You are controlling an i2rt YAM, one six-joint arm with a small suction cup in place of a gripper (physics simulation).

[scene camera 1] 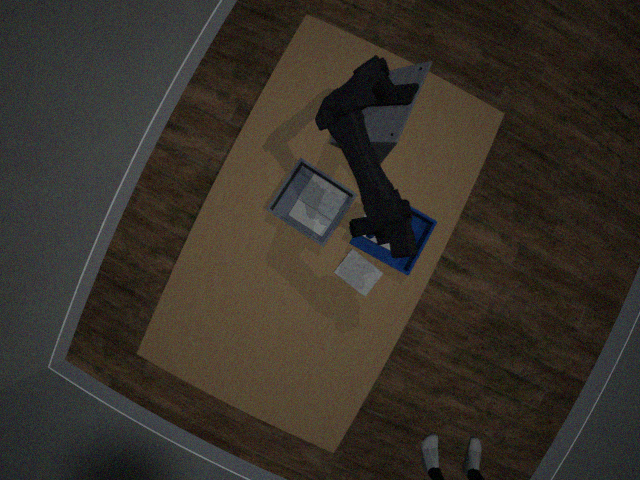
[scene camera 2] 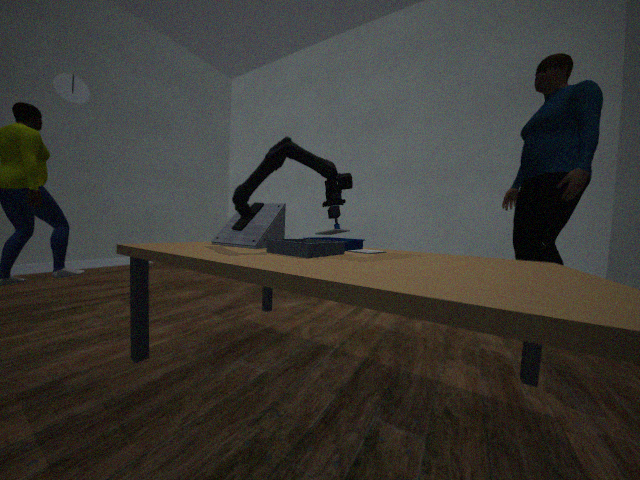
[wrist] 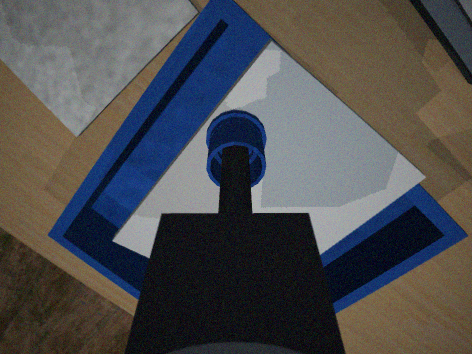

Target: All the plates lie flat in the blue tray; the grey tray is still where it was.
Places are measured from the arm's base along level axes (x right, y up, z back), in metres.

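Where they show: hand, tool point: [scene camera 1: 368, 235] [scene camera 2: 337, 231] [wrist: 235, 127]; arm's base, link origin: [scene camera 1: 388, 96] [scene camera 2: 248, 216].
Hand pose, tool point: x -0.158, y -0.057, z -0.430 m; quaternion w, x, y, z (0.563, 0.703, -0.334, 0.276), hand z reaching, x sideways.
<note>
Each offset is from my tool point to the centre of the thing. Level surfaces: height alone.
My suction cup [scene camera 2: 337, 226] [wrist: 236, 145] is on and holds a white plate @(dx -0.031, dy -0.002, dz +0.042 m) [scene camera 2: 332, 231] [wrist: 325, 135], roughly level. The plate hangs above the blue tray @(dx -0.084, dy -0.062, dz +0.056 m) [scene camera 1: 385, 255] [scene camera 2: 356, 243] [wrist: 131, 132]; in the wrist view it covers much of the tray's opening. In scene camera 1 the arm hides the cup and most of the held plate. A mottled light-grey plate @(dx -0.047, dy -0.084, dz -0.135 m) [scene camera 1: 358, 272] [scene camera 2: 368, 251] [wrist: 120, 50] lies flat on the table beside the blue tray. The grey tray @(dx +0.229, dy -0.062, dz +0.016 m) [scene camera 1: 294, 225] [scene camera 2: 305, 248] [wrist: 445, 22] holds more pale plates @(dx +0.209, dy -0.081, dz -0.013 m) [scene camera 1: 312, 219]; their exact number is unclear.
The arm's sloped grey base [scene camera 1: 385, 124] [scene camera 2: 273, 222] stands on the wooden table @(dy -0.087 m) [scene camera 1: 248, 310] [scene camera 2: 439, 279], near one end. The two trays stand close together. One person [scene camera 2: 560, 124] stands behind the table, another [scene camera 2: 23, 155] at the left.
</note>
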